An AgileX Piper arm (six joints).
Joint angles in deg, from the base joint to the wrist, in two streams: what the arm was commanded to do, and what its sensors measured. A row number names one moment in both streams.
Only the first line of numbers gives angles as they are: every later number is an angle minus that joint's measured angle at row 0.
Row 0, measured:
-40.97 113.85 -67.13 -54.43 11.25 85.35
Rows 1 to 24, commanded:
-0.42 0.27 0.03 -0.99 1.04 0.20
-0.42 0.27 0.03 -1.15 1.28 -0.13
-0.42 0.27 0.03 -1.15 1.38 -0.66
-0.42 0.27 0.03 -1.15 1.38 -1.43
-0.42 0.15 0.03 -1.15 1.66 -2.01
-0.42 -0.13 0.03 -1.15 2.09 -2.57
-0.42 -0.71 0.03 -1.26 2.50 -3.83
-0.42 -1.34 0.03 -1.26 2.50 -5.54
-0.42 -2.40 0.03 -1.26 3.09 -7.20
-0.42 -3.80 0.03 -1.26 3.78 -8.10
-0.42 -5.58 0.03 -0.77 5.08 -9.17
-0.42 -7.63 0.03 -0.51 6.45 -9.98
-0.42 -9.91 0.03 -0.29 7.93 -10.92
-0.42 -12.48 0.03 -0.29 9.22 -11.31
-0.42 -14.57 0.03 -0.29 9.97 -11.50
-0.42 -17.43 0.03 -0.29 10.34 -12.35
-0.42 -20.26 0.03 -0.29 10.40 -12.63
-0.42 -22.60 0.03 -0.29 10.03 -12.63
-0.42 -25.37 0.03 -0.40 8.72 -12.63
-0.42 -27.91 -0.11 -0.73 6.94 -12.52
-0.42 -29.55 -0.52 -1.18 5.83 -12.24
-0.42 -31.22 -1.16 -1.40 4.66 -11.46
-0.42 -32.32 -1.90 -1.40 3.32 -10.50
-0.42 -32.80 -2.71 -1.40 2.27 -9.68
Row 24, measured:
-0.18 -28.40 -0.66 0.07 5.62 -11.79
